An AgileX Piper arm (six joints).
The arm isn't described. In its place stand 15 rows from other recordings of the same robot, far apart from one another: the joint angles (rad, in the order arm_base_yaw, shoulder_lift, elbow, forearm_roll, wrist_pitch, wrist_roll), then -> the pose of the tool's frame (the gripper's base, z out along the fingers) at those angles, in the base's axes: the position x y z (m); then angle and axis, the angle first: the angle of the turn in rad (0 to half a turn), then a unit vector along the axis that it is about.
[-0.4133 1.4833 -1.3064 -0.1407 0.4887 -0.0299] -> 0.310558 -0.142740 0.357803 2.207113 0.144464 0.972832 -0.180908
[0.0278 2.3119 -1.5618 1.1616 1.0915 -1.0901] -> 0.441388 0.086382 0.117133 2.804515 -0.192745 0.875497 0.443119
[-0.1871 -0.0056 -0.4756 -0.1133 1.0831 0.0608] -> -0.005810 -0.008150 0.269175 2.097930 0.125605 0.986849 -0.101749
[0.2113 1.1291 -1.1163 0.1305 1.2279 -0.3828] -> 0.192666 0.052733 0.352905 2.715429 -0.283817 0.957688 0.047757
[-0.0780 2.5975 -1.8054 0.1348 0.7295 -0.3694] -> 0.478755 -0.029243 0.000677 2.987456 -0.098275 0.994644 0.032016
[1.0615 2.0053 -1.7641 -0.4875 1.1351 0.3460] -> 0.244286 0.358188 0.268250 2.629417 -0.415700 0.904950 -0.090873
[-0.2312 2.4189 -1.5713 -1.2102 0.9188 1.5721] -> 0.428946 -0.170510 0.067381 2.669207 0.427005 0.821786 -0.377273
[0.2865 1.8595 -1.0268 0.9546 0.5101 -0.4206] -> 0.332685 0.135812 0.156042 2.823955 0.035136 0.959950 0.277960
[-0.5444 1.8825 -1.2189 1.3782 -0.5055 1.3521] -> 0.334260 -0.252931 0.225402 2.267465 0.903476 -0.189720 0.384366
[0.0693 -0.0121 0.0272 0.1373 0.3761 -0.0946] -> 0.052028 0.008197 0.171262 1.876546 -0.036494 0.997363 0.062733
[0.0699 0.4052 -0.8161 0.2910 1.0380 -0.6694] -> 0.040276 0.025365 0.365041 2.074067 -0.358556 0.933486 -0.006403
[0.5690 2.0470 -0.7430 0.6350 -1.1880 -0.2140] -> 0.319177 0.144695 0.120375 1.662513 0.005212 0.999934 -0.010239
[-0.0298 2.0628 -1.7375 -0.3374 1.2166 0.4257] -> 0.426946 -0.040994 0.230176 2.966050 0.175146 0.973541 -0.146773
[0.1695 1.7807 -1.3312 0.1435 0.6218 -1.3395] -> 0.382588 0.073168 0.247570 2.590994 -0.646477 0.754023 -0.116267
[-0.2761 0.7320 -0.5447 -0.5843 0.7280 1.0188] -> 0.115957 -0.067570 0.280247 2.281479 0.477359 0.869869 -0.124327
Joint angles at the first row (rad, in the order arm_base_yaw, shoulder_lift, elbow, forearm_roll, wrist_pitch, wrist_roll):
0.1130, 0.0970, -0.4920, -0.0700, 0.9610, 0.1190
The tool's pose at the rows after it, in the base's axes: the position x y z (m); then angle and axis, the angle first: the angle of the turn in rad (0 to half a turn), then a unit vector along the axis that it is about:
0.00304 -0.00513 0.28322 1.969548 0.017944 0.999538 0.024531
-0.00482 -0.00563 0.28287 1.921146 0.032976 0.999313 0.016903
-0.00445 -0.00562 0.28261 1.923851 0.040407 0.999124 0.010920
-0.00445 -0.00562 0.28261 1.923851 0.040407 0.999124 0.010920
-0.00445 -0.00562 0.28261 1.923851 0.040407 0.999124 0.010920
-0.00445 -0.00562 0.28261 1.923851 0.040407 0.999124 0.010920
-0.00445 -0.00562 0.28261 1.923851 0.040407 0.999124 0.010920
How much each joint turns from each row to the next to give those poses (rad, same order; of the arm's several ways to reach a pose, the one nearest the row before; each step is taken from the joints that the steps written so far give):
-0.0300, -0.0800, 0.0010, -0.0020, 0.0000, 0.0020
-0.0291, -0.0490, 0.0010, 0.0001, 0.0000, -0.0011
-0.0149, 0.0020, 0.0010, -0.0011, 0.0000, 0.0001
0.0000, 0.0000, 0.0000, 0.0000, 0.0000, 0.0000
0.0000, 0.0000, 0.0000, 0.0000, 0.0000, 0.0000
0.0000, 0.0000, 0.0000, 0.0000, 0.0000, 0.0000
0.0000, 0.0000, 0.0000, 0.0000, 0.0000, 0.0000

